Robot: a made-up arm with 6 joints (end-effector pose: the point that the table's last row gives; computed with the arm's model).
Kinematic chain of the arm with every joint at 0, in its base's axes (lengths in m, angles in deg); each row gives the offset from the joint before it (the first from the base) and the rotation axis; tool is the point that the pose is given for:
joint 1: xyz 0 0 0.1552 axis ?
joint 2: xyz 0 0.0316 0 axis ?
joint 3: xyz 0 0 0.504 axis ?
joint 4: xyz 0 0 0.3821 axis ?
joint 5: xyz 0 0 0 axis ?
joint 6: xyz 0 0 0.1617 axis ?
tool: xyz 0 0 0
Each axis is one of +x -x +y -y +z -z.
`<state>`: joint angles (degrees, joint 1 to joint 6).
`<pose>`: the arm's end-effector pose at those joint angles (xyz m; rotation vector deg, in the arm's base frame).
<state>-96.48 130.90 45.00 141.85 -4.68 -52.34</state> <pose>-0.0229 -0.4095 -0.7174 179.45 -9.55 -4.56</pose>
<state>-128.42 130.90 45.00 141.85 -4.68 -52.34</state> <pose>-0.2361 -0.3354 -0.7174 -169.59 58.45 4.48</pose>
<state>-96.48 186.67 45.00 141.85 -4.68 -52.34</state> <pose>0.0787 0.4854 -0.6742 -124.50 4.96 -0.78</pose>
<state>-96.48 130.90 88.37 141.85 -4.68 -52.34</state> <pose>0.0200 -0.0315 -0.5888 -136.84 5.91 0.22</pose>
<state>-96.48 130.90 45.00 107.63 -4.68 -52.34</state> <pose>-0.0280 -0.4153 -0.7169 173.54 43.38 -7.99</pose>
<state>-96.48 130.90 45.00 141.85 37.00 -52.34</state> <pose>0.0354 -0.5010 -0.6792 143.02 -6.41 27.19</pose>
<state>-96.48 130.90 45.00 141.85 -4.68 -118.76</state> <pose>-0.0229 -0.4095 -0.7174 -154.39 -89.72 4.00</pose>
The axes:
joint 1: +z
joint 2: +y
joint 3: +y
joint 4: +z
joint 5: +y
joint 6: +z

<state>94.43 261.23 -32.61 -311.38 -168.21 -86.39</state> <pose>0.0435 -0.6502 -0.0860 -55.96 -16.31 -40.90</pose>
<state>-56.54 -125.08 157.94 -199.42 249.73 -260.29</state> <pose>-0.0793 0.0859 0.0618 15.98 -167.80 60.59</pose>
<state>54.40 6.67 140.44 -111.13 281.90 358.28</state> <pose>-0.0082 0.2964 0.2760 -126.56 -11.61 75.53</pose>
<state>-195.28 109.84 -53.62 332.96 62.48 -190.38</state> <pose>-0.8833 0.2761 0.1320 -6.93 -119.31 -48.24</pose>
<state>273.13 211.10 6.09 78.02 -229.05 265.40</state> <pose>0.1264 0.4550 -0.4810 59.53 15.32 107.71</pose>
